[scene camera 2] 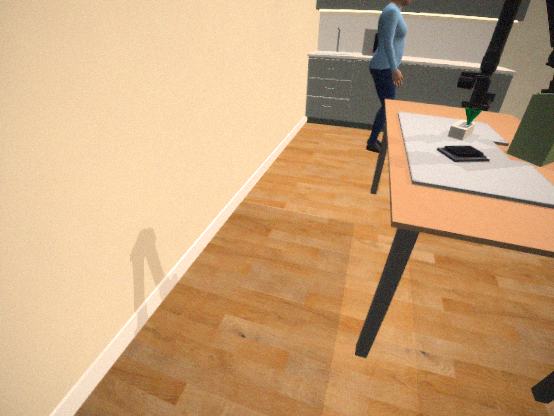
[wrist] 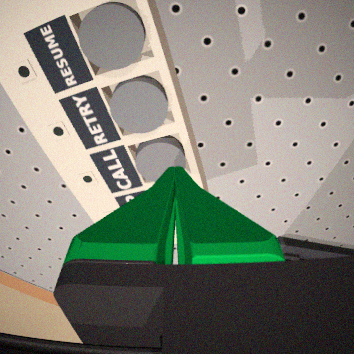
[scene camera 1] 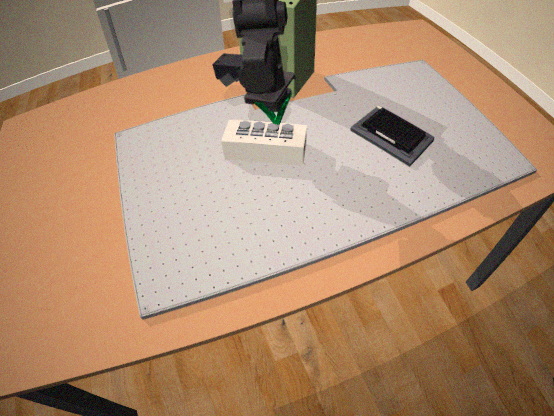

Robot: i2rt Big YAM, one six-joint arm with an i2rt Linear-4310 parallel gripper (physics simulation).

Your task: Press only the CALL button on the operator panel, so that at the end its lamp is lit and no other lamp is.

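Places are measured from the arm's base along level axes (x ahead, y down, z left), in centimetres.
Pixels of known places: gripper, fingertip midpoint: [scene camera 2: 468, 125] [wrist: 174, 177] [scene camera 1: 276, 123].
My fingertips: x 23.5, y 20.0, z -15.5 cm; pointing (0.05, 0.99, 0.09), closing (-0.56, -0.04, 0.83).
Note:
Ahead of a thing's pixels: the offset from my fingertips to its top centre. Level surfaces: height alone.
The cream operator panel {dx +0.3, dy +0.4, dz -3.2 cm} [scene camera 1: 263, 151] [scene camera 2: 459, 132] stands on the grey perforated board. In the wrist view its round grey RESUME button {dx -4.0, dy +0.4, dz -5.4 cm} [wrist: 112, 36], RETRY button {dx -2.0, dy +0.4, dz -3.1 cm} [wrist: 139, 105] and CALL button {dx +0.0, dy +0.4, dz -0.9 cm} [wrist: 159, 157] show beside their dark labels. The fourth button is hidden behind the fingers there, and its label is mostly hidden. The three small lamps [wrist: 24, 71] [wrist: 58, 131] [wrist: 88, 179] in the wrist view are dark; the fourth is hidden there. My gripper [scene camera 1: 276, 122] [scene camera 2: 470, 123] [wrist: 174, 177] is shut and empty, its green tips pointing down at the CALL button's edge. Whether they touch it I cannot tell.
The perforated board {dy +6.0 cm} [scene camera 1: 200, 210] [scene camera 2: 425, 172] lies on the orange table {dy +7.3 cm} [scene camera 1: 65, 210] [scene camera 2: 420, 205]. A black device on a dark tray {dx +11.6, dy +3.4, dz +24.2 cm} [scene camera 1: 392, 131] [scene camera 2: 463, 152] lies right of the panel in scene camera 1. A green block [scene camera 1: 303, 45] [scene camera 2: 532, 130] stands behind the board. A person [scene camera 2: 389, 42] stands beyond the table.

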